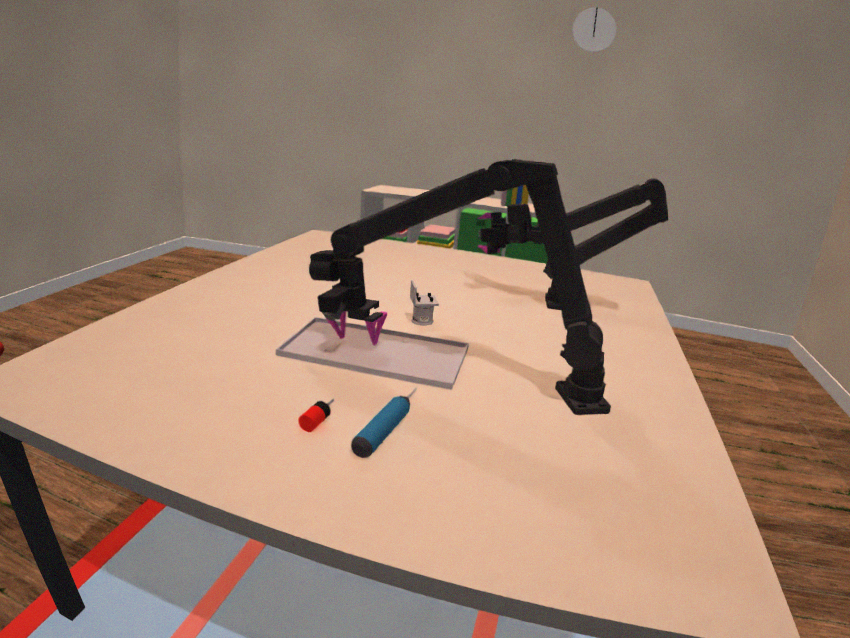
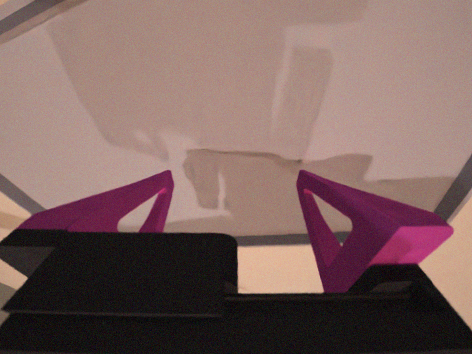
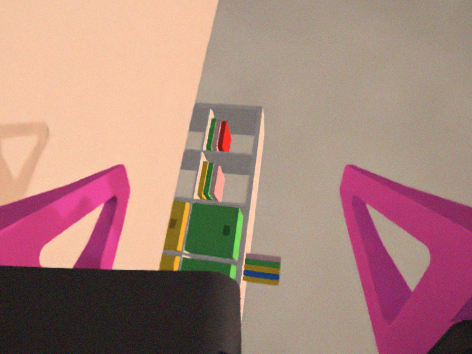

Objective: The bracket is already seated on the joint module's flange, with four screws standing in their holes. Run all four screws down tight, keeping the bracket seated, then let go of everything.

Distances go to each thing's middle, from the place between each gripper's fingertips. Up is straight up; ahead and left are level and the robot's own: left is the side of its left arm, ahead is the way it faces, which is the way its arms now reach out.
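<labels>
The blue screwdriver (image 1: 366,442) has my left hand 15 cm past it and 31 cm to the right of it. My right hand is 99 cm to the right of the blue screwdriver, 9 cm short of it and 16 cm above it. Going by its middle, the blue screwdriver is nearer to my left hand than to my right hand.
</labels>
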